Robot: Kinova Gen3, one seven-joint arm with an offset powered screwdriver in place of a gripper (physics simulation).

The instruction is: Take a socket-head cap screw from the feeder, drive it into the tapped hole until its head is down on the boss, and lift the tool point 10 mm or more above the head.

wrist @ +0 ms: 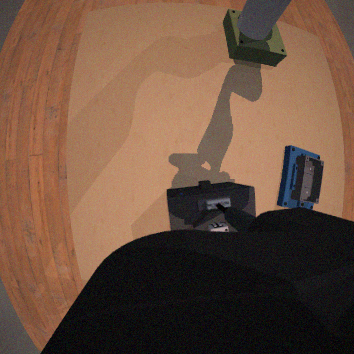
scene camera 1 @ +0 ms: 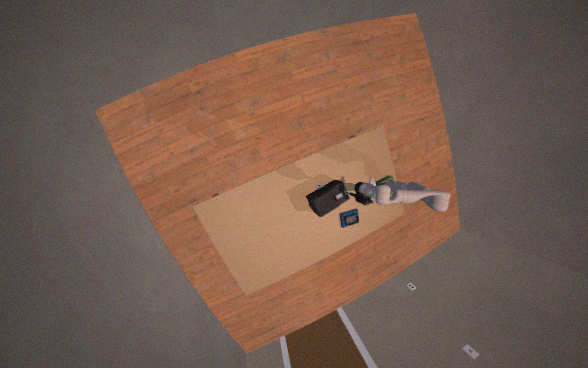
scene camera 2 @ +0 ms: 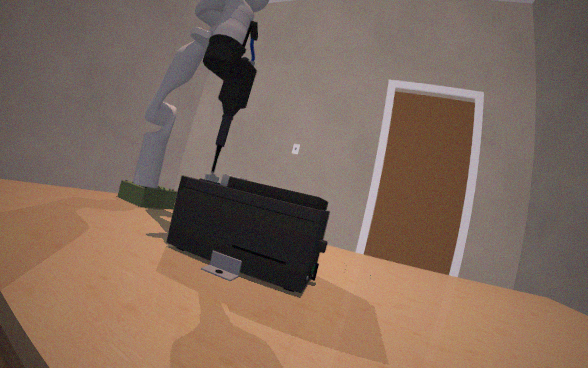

Labels:
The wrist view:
black screw feeder: 183, 212
blue fixture plate: 289, 159

